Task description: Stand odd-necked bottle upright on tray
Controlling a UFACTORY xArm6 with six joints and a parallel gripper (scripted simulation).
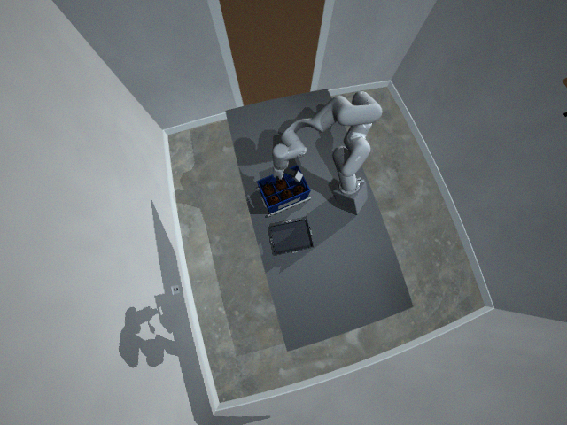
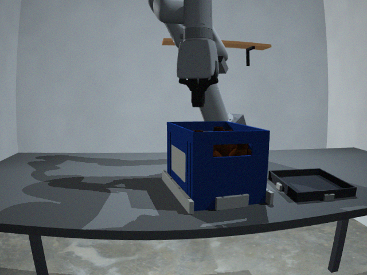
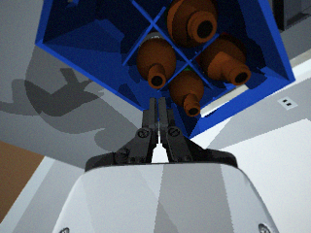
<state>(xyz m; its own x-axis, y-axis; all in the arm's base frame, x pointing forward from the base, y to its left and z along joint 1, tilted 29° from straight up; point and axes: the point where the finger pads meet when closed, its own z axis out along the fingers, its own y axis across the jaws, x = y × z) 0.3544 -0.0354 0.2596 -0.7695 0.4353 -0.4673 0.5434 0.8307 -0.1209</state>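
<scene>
The blue crate lies 160 mm below my hand, 40 mm to the left of it and 10 mm behind it. Round my hand: bottle 160 mm below; dark tray 330 mm to the left, 230 mm below, 10 mm ahead.
</scene>
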